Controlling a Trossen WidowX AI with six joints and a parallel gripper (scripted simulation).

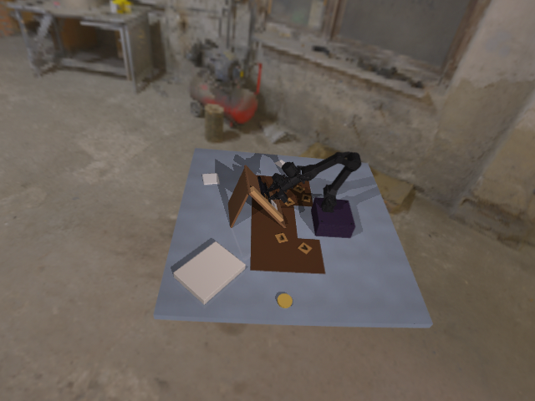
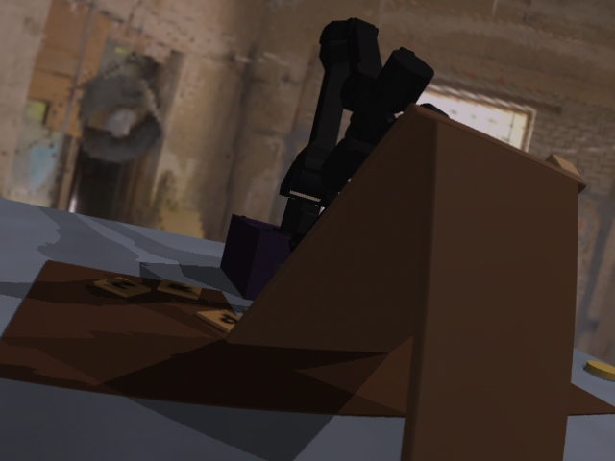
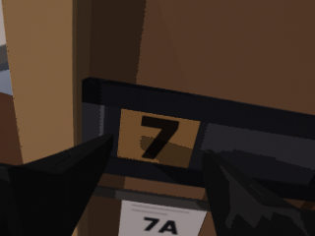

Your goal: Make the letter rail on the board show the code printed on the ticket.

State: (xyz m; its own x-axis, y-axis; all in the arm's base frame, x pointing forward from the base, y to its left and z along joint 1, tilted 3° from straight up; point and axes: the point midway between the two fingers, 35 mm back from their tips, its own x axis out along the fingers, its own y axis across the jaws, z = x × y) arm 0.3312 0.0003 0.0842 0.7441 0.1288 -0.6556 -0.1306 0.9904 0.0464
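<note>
Now: the white ticket 9 cm below my gripper tip, 5 cm behind it and 2 cm to the right of it. From my gripper tip the other things lie so: yellow disc (55 cm to the left, 16 cm below, 9 cm behind); brown mat (17 cm below, 15 cm behind).
</note>
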